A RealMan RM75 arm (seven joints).
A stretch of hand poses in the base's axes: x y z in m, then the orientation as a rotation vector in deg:
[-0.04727, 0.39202, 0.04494, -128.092, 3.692, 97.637]
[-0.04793, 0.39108, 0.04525, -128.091, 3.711, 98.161]
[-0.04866, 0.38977, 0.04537, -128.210, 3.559, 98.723]
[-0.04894, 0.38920, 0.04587, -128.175, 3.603, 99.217]
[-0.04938, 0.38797, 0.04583, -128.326, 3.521, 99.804]
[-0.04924, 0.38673, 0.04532, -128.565, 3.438, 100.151]
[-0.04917, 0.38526, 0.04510, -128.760, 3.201, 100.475]
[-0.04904, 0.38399, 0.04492, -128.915, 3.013, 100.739]
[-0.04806, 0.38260, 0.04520, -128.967, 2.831, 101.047]
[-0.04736, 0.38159, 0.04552, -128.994, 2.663, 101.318]
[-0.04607, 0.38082, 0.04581, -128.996, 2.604, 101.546]
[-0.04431, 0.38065, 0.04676, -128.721, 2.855, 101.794]
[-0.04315, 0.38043, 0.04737, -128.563, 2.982, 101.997]
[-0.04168, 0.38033, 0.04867, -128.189, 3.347, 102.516]
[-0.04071, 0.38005, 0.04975, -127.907, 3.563, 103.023]
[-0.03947, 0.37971, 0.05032, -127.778, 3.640, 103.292]
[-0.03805, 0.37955, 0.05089, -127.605, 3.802, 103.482]
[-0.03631, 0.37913, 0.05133, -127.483, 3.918, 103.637]
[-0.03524, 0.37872, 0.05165, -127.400, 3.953, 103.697]
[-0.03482, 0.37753, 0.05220, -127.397, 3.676, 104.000]
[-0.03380, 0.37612, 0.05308, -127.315, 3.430, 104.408]
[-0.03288, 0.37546, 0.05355, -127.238, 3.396, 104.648]
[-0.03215, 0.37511, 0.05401, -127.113, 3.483, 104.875]
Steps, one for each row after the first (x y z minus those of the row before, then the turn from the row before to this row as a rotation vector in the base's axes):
[-0.00066, -0.00094, 0.00031, -0.223, 0.297, 0.220]
[-0.00073, -0.00131, 0.00012, -0.246, 0.249, 0.382]
[-0.00028, -0.00057, 0.00050, -0.201, 0.295, 0.179]
[-0.00044, -0.00123, -0.00004, -0.309, 0.256, 0.371]
[0.00014, -0.00124, -0.00051, -0.267, 0.086, 0.305]
[0.00007, -0.00147, -0.00022, -0.162, 0.075, 0.356]
[0.00013, -0.00127, -0.00018, -0.132, 0.063, 0.286]
[0.00098, -0.00139, 0.00028, -0.086, 0.130, 0.256]
[0.00070, -0.00101, 0.00032, -0.060, 0.121, 0.221]
[0.00129, -0.00077, 0.00029, -0.073, 0.118, 0.133]
[0.00176, -0.00017, 0.00095, -0.036, 0.273, -0.147]
[0.00116, -0.00022, 0.00061, -0.040, 0.188, -0.048]
[0.00147, -0.00010, 0.00130, -0.140, 0.473, -0.130]
[0.00097, -0.00028, 0.00108, -0.130, 0.414, -0.014]
[0.00124, -0.00034, 0.00057, -0.066, 0.207, 0.022]
[0.00142, -0.00016, 0.00057, -0.043, 0.191, -0.077]
[0.00174, -0.00042, 0.00044, -0.040, 0.146, -0.046]
[0.00107, -0.00041, 0.00032, 0.012, 0.070, -0.029]
[0.00042, -0.00119, 0.00055, -0.003, 0.140, 0.280]
[0.00102, -0.00141, 0.00088, -0.013, 0.232, 0.276]
[0.00092, -0.00066, 0.00047, -0.039, 0.159, 0.092]
[0.00073, -0.00035, 0.00046, -0.058, 0.183, 0.002]

